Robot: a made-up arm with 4 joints.
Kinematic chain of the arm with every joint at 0, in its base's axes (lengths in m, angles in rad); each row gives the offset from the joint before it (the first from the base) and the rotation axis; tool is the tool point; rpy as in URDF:
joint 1: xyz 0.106 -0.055 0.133 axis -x
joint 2: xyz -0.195 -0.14 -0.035 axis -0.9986 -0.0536 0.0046
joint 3: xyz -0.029 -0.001 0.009 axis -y
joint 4: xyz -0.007 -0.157 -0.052 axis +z
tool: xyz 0 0.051 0.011 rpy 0 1.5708 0
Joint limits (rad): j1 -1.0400..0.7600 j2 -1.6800..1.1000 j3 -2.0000..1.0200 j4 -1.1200..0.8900
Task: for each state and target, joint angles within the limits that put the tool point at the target. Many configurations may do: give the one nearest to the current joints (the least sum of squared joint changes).
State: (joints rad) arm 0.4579 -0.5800 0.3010 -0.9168
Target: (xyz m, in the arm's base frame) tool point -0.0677 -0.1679 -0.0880
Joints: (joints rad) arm -0.3792 -1.2098 0.6379 -1.1200
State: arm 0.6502 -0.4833 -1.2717 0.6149
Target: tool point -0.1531 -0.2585 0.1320
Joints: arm 0.7565 -1.3425 -0.7052 -0.0659
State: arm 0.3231 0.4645 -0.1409 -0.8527
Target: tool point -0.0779 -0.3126 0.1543
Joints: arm 0.0282 0.5832 0.2101 -0.8804
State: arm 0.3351 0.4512 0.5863 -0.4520
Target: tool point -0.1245 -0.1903 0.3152
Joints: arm 0.7584 1.0412 0.0980 0.0547
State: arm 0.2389 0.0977 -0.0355 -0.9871
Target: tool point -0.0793 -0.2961 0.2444
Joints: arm 0.4743 0.3925 0.1726 -0.8670
